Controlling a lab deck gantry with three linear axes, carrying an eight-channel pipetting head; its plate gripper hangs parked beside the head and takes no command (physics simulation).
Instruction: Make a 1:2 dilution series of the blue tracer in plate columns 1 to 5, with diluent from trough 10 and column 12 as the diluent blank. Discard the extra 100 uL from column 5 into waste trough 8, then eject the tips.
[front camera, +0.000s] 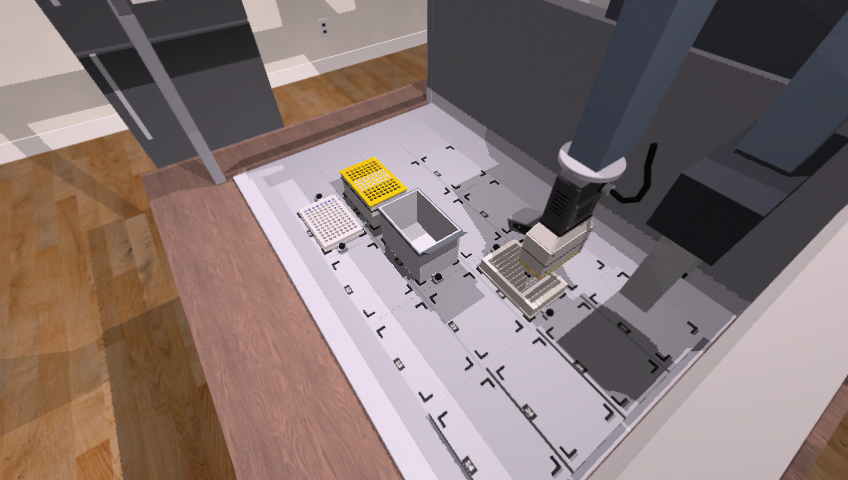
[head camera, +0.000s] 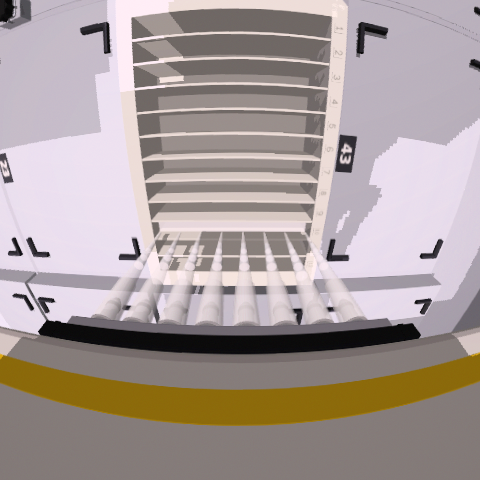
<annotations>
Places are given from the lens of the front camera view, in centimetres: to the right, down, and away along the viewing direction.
dark wall (front camera: 521, 82): 20, -33, 75
</annotations>
